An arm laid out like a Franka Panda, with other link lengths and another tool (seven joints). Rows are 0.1 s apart.
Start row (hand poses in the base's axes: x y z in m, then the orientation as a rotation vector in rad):
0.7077, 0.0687, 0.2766, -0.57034, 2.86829, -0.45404
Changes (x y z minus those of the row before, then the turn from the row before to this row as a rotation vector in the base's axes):
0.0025, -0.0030, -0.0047, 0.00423, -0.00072, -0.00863
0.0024, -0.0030, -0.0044, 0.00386, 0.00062, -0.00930
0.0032, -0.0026, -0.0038, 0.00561, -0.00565, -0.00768
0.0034, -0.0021, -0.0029, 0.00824, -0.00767, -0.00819
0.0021, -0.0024, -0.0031, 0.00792, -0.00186, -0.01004
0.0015, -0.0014, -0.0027, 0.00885, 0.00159, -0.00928
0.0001, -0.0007, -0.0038, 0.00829, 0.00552, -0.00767
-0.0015, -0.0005, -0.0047, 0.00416, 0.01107, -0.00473
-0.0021, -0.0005, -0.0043, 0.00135, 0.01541, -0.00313
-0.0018, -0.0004, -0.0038, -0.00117, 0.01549, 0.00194
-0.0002, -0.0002, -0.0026, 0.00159, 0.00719, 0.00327
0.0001, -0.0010, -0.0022, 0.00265, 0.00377, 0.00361
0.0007, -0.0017, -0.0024, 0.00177, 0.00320, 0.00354
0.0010, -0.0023, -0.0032, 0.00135, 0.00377, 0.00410
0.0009, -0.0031, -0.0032, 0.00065, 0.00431, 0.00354
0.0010, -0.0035, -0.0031, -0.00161, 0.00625, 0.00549
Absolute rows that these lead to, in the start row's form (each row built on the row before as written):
0.7102, 0.0657, 0.2719, -0.55719, 2.87142, -0.44932
0.7126, 0.0627, 0.2675, -0.54365, 2.87601, -0.44503
0.7158, 0.0601, 0.2637, -0.52976, 2.87404, -0.43884
0.7192, 0.0580, 0.2608, -0.51400, 2.87043, -0.42919
0.7213, 0.0556, 0.2577, -0.49779, 2.87294, -0.41952
0.7228, 0.0542, 0.2550, -0.48370, 2.87843, -0.40791
0.7229, 0.0535, 0.2512, -0.47329, 2.88699, -0.39633
0.7214, 0.0530, 0.2465, -0.46954, 2.89955, -0.38959
0.7193, 0.0525, 0.2422, -0.46991, 2.91556, -0.38615
0.7175, 0.0521, 0.2384, -0.47799, 2.92973, -0.38569
0.7173, 0.0519, 0.2358, -0.48490, 2.93558, -0.38200
0.7174, 0.0509, 0.2336, -0.49104, 2.93805, -0.37712
0.7181, 0.0492, 0.2312, -0.49701, 2.93994, -0.37363
0.7191, 0.0469, 0.2280, -0.50405, 2.94215, -0.37061
0.7200, 0.0438, 0.2248, -0.51055, 2.94503, -0.36861
0.7210, 0.0403, 0.2217, -0.52083, 2.94897, -0.36948

